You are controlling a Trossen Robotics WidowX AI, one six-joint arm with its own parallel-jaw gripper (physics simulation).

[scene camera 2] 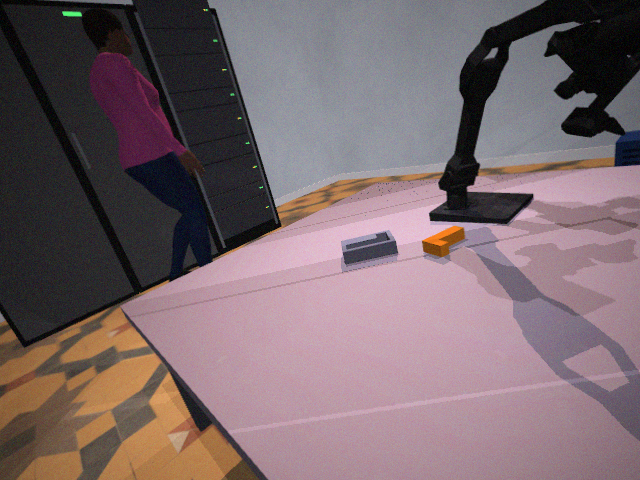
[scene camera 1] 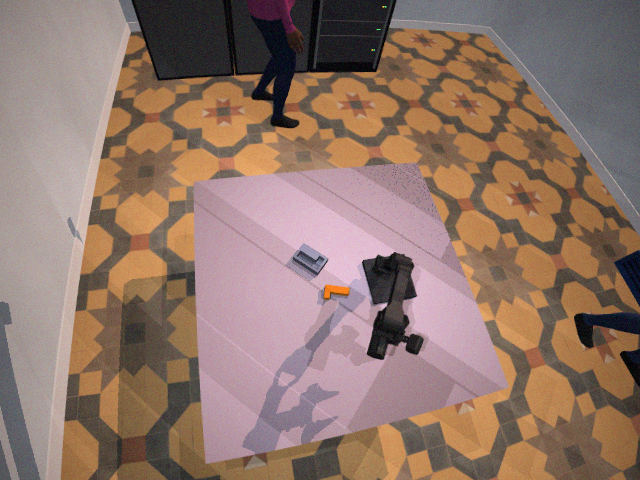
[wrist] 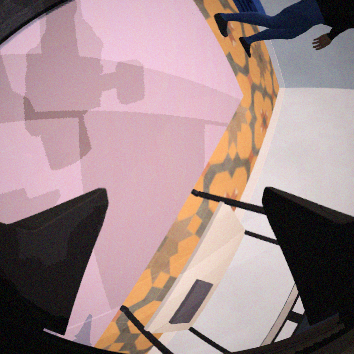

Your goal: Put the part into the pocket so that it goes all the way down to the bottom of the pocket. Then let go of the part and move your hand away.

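Frame: origin at the arm's base, x ahead, y right, z down, level; millimetres.
Seen in the pictures: gripper, between the fingertips: (scene camera 1: 406, 346) (wrist: 186, 195); arm's base, origin of its link: (scene camera 2: 457, 206) (scene camera 1: 379, 268).
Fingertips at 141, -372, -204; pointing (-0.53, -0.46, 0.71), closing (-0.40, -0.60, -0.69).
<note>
Pixels of each thing's top centre, then the offset from my fingertips to it, as dx, dy, dz. Level surfaces: height alone.
- orange L-shaped part, centre of its top: (scene camera 2: 447, 235) (scene camera 1: 337, 292) +101, +333, +198
- grey block, centre of its top: (scene camera 2: 366, 240) (scene camera 1: 310, 257) +151, +531, +192
- pink table, height of its surface: dz +228
The orange L-shaped part (scene camera 1: 338, 290) (scene camera 2: 447, 238) lies flat on the pink table, between the grey block and the arm's base. The grey block (scene camera 1: 316, 267) (scene camera 2: 369, 253) sits on the table with its L-shaped pocket facing up; the pocket holds no part. My gripper (scene camera 1: 395, 347) (wrist: 186, 195) is wide open and empty, raised above the table on the far side of the arm's base from the block. The part and block do not show in the wrist view.
The arm's dark base plate (scene camera 1: 379, 295) (scene camera 2: 485, 206) stands near the part. The pink table (scene camera 1: 248, 320) (scene camera 2: 336, 361) ends at a patterned floor. Dark server cabinets (scene camera 1: 191, 41) (scene camera 2: 56, 155) and a person in a pink top (scene camera 1: 281, 56) (scene camera 2: 134, 118) are beyond it.
</note>
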